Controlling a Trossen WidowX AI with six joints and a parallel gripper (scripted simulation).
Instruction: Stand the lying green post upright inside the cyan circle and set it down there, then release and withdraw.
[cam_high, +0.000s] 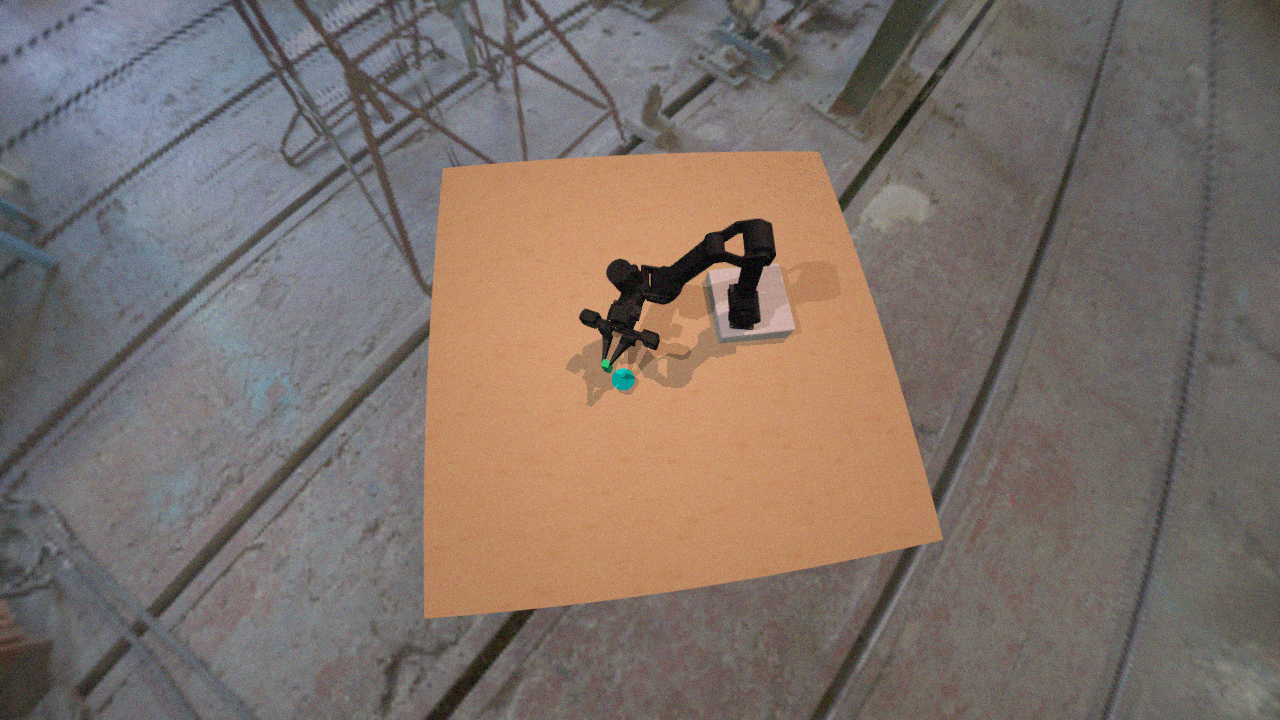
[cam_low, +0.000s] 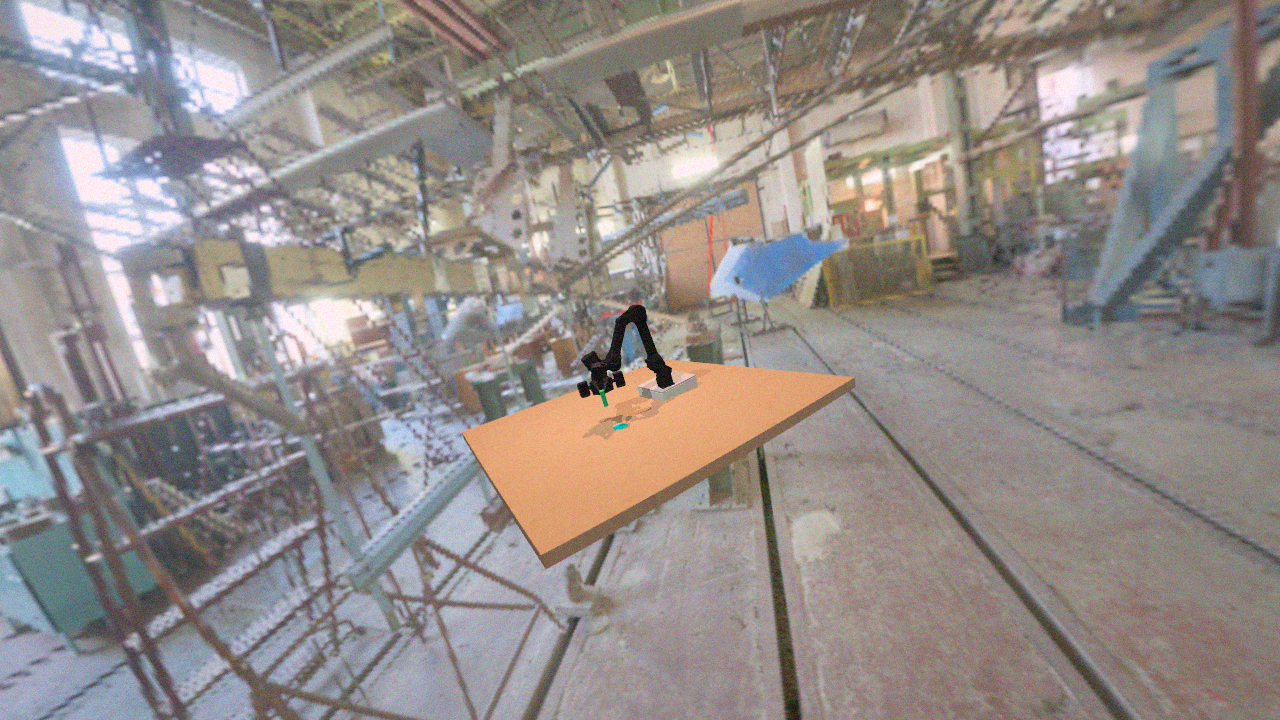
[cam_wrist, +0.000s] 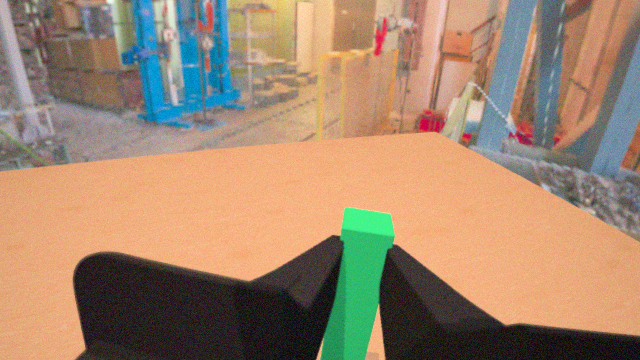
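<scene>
Right now my gripper tip is 40 mm past the cyan circle, 20 mm to the left of it and 160 mm above it. The rest, counted from my gripper tip: green post: 20 mm below.
</scene>
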